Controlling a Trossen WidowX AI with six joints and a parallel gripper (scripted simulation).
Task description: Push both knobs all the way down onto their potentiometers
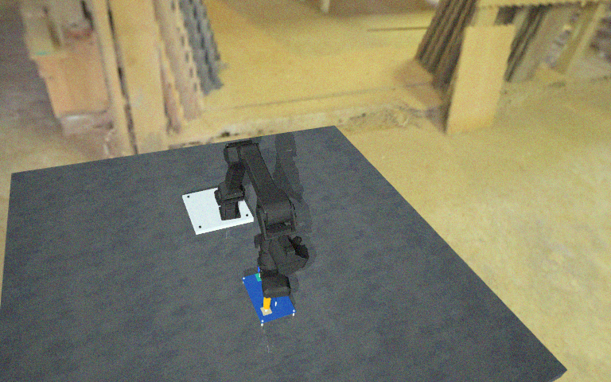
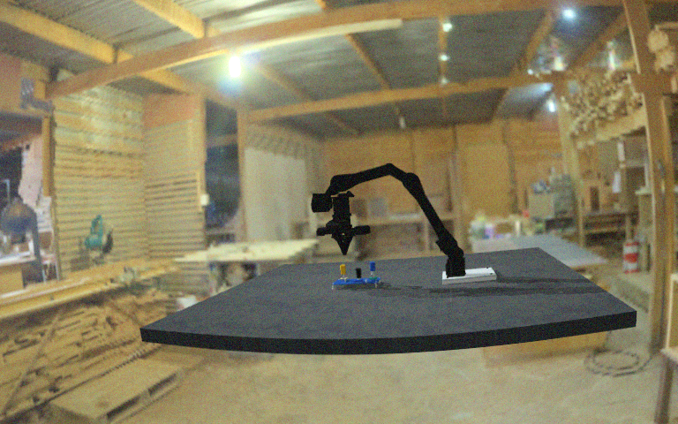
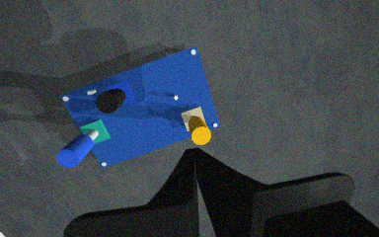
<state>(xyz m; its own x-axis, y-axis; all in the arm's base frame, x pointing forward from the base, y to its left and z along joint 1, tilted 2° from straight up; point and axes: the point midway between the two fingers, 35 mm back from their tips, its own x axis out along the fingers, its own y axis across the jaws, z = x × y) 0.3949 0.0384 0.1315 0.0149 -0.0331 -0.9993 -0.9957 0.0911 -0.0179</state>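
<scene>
Now: gripper tip 10 mm short of the orange knob, 10 mm to the left of it and 60 mm above it. The rest, counted from my gripper tip: black knob (60 mm behind, 40 mm to the left, 60 mm below).
</scene>
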